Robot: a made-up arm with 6 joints.
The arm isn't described. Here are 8 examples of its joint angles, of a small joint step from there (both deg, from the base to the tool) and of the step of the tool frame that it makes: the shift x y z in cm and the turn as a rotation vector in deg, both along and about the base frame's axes.
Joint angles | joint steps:
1: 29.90 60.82 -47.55 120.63 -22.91 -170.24 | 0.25 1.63 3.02 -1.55 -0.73 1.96
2: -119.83 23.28 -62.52 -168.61 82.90 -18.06 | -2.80 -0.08 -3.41 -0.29 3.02 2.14
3: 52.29 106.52 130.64 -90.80 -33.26 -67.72 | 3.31 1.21 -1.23 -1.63 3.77 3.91
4: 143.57 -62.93 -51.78 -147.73 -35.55 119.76 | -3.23 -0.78 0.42 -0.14 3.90 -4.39
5: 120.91 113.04 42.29 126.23 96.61 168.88 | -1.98 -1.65 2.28 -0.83 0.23 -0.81
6: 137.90 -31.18 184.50 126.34 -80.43 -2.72 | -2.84 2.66 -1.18 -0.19 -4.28 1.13
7: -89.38 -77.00 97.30 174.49 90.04 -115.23 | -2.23 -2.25 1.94 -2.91 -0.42 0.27
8: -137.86 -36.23 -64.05 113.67 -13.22 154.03 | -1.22 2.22 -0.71 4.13 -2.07 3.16
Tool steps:
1: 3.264 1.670 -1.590 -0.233 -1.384 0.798
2: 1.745 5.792 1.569 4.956 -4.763 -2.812
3: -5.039 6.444 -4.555 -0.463 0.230 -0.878
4: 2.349 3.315 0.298 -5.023 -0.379 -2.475
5: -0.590 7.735 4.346 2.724 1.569 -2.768
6: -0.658 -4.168 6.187 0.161 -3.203 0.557
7: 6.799 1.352 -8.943 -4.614 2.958 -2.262
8: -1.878 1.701 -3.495 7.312 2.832 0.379
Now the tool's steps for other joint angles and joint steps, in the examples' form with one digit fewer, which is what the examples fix.
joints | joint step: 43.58 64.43 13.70 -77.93 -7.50 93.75 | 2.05 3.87 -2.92 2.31 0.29 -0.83
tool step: -9.50 -1.99 -13.98 -5.59 4.07 3.07
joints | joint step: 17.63 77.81 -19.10 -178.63 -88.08 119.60 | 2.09 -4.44 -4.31 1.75 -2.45 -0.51
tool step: -2.40 4.29 5.93 1.59 -2.16 3.75
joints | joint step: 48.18 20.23 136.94 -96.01 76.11 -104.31 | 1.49 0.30 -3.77 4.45 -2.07 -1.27
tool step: 3.20 2.81 4.02 -2.09 1.72 -3.09
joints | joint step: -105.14 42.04 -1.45 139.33 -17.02 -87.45 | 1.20 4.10 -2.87 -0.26 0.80 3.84
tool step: 4.47 3.73 -15.40 8.67 0.40 3.49
